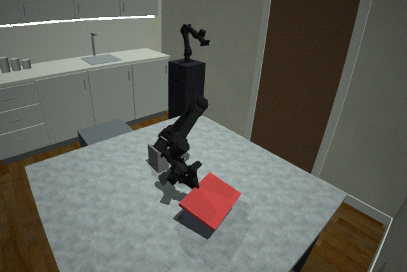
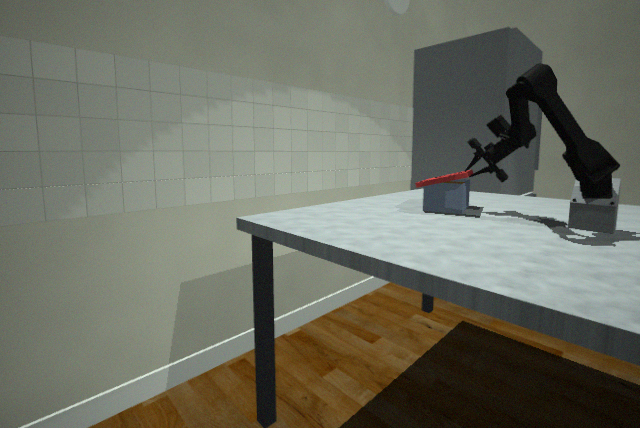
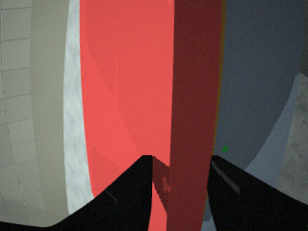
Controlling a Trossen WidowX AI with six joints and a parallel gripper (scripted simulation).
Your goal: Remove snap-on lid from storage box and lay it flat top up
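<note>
My hand is 100 mm short of the red lid, 20 mm to the right of it and 40 mm above it. From my hand the other things lie so: storage box: 90 mm ahead, 20 mm to the left, 100 mm below.
</note>
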